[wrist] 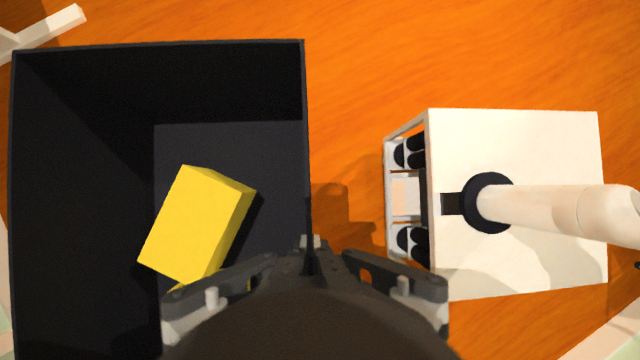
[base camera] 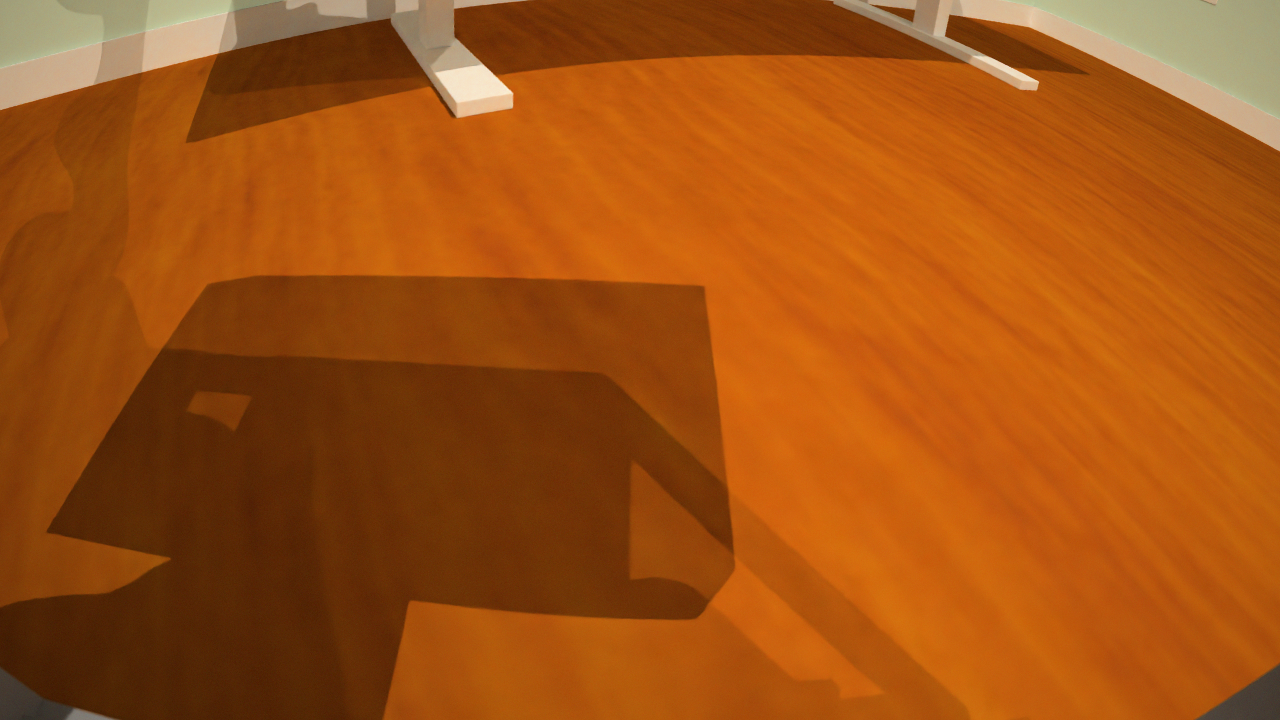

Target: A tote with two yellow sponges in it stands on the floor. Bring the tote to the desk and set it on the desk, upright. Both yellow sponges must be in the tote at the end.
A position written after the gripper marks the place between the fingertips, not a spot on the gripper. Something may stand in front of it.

Labels:
The gripper shows in the wrist view (310,244); in the base camera view it is out of frame. A black tote shows in the wrist view (101,131); in the base camera view it is out of frame.

